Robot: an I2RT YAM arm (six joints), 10 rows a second.
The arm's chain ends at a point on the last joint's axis. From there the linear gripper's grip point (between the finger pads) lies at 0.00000 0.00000 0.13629 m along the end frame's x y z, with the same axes.
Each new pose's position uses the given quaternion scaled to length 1; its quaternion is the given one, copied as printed.
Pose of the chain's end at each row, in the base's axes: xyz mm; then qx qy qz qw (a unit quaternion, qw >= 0):
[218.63, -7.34, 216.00, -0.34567, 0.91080, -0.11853, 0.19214]
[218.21, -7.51, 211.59, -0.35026, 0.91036, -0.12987, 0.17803]
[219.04, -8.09, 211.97, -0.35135, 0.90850, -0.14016, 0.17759]
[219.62, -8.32, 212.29, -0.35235, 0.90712, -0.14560, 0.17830]
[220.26, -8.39, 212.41, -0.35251, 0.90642, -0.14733, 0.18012]
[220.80, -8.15, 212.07, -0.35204, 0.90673, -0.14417, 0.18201]
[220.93, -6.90, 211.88, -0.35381, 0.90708, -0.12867, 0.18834]
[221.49, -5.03, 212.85, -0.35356, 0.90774, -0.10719, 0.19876]
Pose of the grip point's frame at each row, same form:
[277.50, -18.66, 93.60, -0.34567, 0.91080, -0.11853, 0.19214]
[274.79, -22.74, 88.54, -0.35026, 0.91036, -0.12987, 0.17803]
[276.44, -25.79, 89.63, -0.35135, 0.90850, -0.14016, 0.17759]
[277.69, -27.20, 90.44, -0.35235, 0.90712, -0.14560, 0.17830]
[278.92, -27.48, 90.88, -0.35251, 0.90642, -0.14733, 0.18012]
[279.62, -26.32, 90.48, -0.35204, 0.90673, -0.14417, 0.18201]
[279.91, -20.55, 89.77, -0.35381, 0.90708, -0.12867, 0.18834]
[281.00, -12.40, 90.46, -0.35356, 0.90774, -0.10719, 0.19876]

